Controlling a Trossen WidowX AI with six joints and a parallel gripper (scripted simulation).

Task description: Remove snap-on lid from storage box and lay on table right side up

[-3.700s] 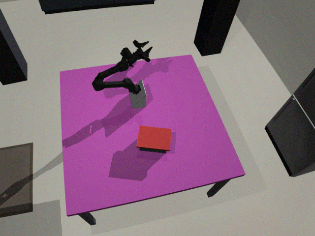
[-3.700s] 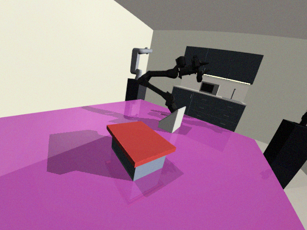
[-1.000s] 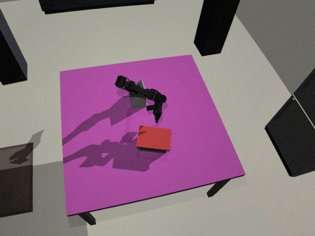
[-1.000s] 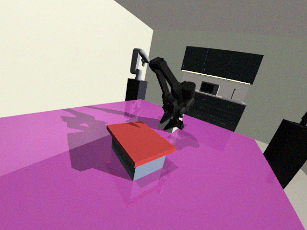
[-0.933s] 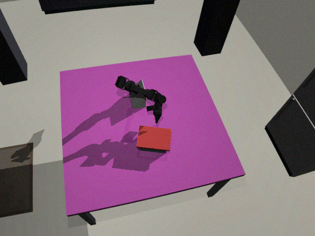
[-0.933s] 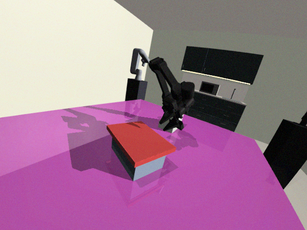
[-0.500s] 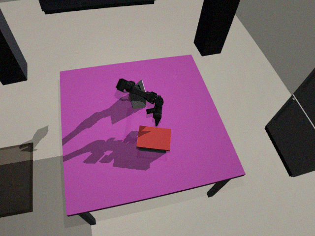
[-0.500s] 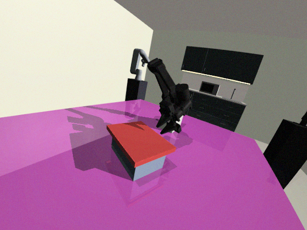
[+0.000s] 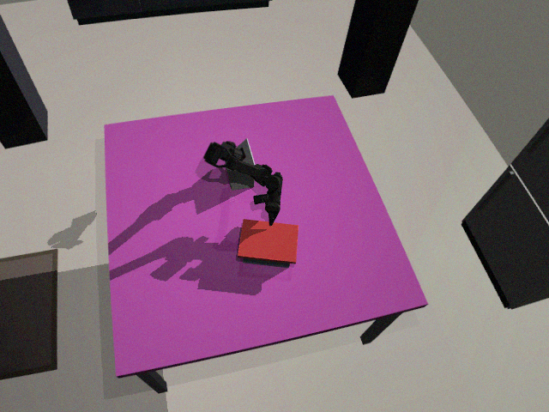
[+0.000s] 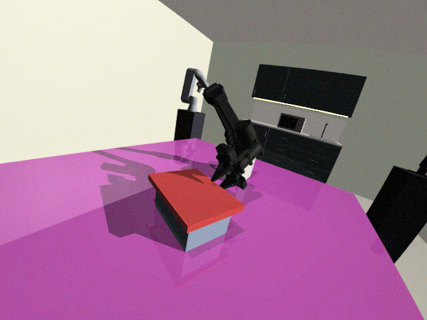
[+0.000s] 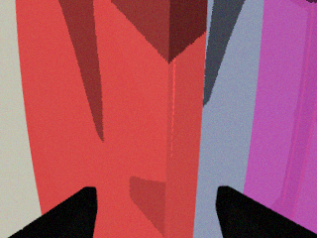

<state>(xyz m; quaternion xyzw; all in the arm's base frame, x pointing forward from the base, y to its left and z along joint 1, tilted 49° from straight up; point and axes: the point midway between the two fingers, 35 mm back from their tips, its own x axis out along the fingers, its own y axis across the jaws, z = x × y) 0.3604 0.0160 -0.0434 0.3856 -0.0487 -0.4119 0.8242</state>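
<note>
The red lid is 70 mm ahead of my gripper tip and 30 mm to the right of it. The rest, counted from my gripper tip: grey-blue storage box: 70 mm ahead, 30 mm to the right, 50 mm below.
</note>
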